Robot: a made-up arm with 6 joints. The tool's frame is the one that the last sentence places.
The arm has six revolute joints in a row. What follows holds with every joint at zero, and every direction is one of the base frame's.
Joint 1 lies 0.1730 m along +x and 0.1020 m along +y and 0.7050 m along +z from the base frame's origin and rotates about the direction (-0.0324, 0.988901, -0.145).
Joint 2 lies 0.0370 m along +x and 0.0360 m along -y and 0.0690 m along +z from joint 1 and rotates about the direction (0.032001, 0.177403, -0.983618).
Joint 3 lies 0.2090 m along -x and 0.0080 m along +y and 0.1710 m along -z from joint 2 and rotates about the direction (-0.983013, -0.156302, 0.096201).
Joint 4 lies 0.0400 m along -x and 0.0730 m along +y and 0.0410 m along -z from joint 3 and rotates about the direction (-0.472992, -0.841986, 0.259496).
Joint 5 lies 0.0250 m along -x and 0.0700 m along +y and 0.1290 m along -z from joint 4 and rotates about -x.
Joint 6 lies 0.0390 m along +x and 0.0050 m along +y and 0.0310 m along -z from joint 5 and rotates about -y.
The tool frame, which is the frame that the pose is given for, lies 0.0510 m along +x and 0.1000 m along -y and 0.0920 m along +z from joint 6; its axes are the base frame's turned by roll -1.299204, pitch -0.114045 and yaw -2.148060 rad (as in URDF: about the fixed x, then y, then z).
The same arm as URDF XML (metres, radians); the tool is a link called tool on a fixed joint. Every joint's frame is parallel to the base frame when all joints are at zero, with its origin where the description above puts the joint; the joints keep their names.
<robot name="arm">
<joint name="tool_joint" type="fixed"><parent link="link6"/><child link="tool"/><origin xyz="0.051 -0.1 0.092" rpy="-1.2992 -0.114 -2.1481"/></joint>
<joint name="joint 6" type="continuous"><parent link="link5"/><child link="link6"/><origin xyz="0.039 0.005 -0.031" rpy="0 0 0"/><axis xyz="0 -1 0"/></joint>
<joint name="joint 5" type="continuous"><parent link="link4"/><child link="link5"/><origin xyz="-0.025 0.07 -0.129" rpy="0 0 0"/><axis xyz="-1 0 0"/></joint>
<joint name="joint 4" type="continuous"><parent link="link3"/><child link="link4"/><origin xyz="-0.04 0.073 -0.041" rpy="0 0 0"/><axis xyz="-0.472992 -0.841986 0.259496"/></joint>
<joint name="joint 3" type="continuous"><parent link="link2"/><child link="link3"/><origin xyz="-0.209 0.008 -0.171" rpy="0 0 0"/><axis xyz="-0.983013 -0.156302 0.096201"/></joint>
<joint name="joint 2" type="continuous"><parent link="link1"/><child link="link2"/><origin xyz="0.037 -0.036 0.069" rpy="0 0 0"/><axis xyz="0.032001 0.177403 -0.983618"/></joint>
<joint name="joint 1" type="continuous"><parent link="base_link"/><child link="link1"/><origin xyz="0.173 0.102 0.705" rpy="0 0 0"/><axis xyz="-0.0324 0.988901 -0.145"/></joint>
<link name="base_link"/>
<link name="link1"/>
<link name="link2"/>
<link name="link3"/>
<link name="link4"/>
<link name="link5"/>
<link name="link6"/>
<link name="tool"/>
</robot>

